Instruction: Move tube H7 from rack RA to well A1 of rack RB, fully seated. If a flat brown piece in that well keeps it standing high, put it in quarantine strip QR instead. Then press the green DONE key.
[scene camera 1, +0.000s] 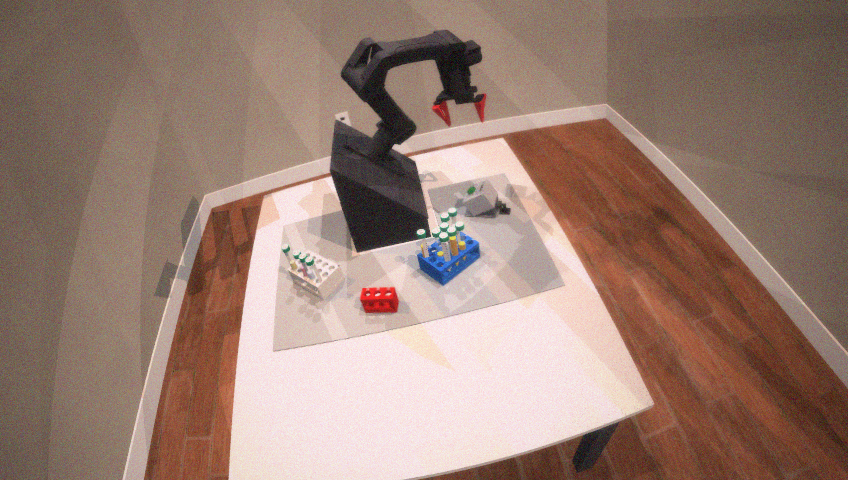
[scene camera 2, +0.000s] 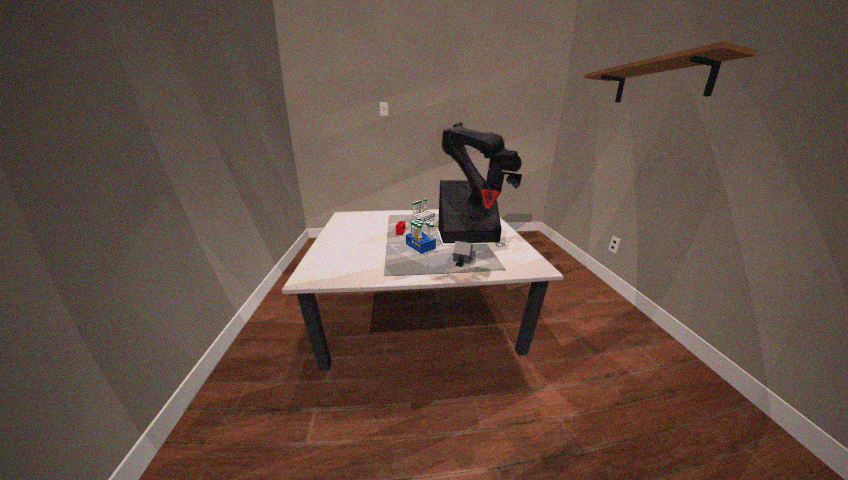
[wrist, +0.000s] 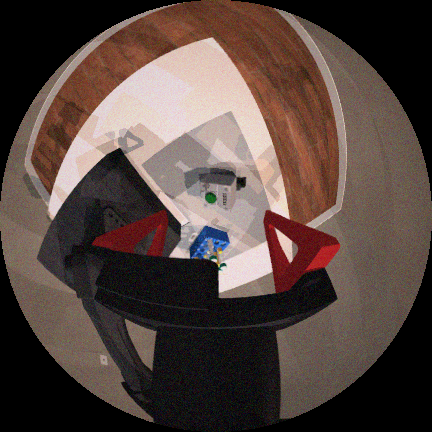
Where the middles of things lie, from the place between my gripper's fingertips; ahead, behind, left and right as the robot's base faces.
Labels:
The grey DONE button box (scene camera 1: 481, 200) lies 19 cm below my hand, 9 cm ahead of it and 1 cm to the left of it.

